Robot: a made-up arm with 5 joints.
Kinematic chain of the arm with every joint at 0, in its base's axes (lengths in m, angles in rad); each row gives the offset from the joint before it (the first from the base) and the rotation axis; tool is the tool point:
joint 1: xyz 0 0 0.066 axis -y
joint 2: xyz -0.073 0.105 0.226 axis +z
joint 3: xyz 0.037 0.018 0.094 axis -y
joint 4: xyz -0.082 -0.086 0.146 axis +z
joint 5: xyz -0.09 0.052 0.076 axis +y
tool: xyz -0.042 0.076 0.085
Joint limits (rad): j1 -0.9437..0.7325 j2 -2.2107..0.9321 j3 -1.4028..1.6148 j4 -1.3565..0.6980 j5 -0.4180..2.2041
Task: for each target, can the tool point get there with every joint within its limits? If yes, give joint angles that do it. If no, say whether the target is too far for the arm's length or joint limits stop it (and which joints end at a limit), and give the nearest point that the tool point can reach.
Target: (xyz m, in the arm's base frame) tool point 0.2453 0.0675 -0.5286
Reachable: no: joint limits stop it (at a limit: joint 1, joint 2, joint 3, joint 5) | nearest point 0.1931 0.2283 0.0100 | short by 0.565 m
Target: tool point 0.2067 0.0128 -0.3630
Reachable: no: joint limits stop it (at a limit: joint 1, joint 2, joint 3, joint 5) | nearest point 0.1950 0.2278 0.0104 | short by 0.431 m
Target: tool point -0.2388 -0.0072 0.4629
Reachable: yes | joints -0.0031 0.5891 1.3686 -1.0076 1.7442
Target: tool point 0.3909 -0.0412 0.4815
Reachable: yes | joints -0.7092 -1.2366 -1.0117 0.4925 1.7758
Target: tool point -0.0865 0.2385 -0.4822
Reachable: no: joint limits stop it (at a limit: joint 1, joint 3, joint 4, joint 5) | nearest point -0.2370 0.1904 -0.1219 | short by 0.393 m
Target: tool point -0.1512 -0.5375 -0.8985
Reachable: no: too far | nearest point -0.2180 -0.0732 -0.0846 | short by 0.939 m
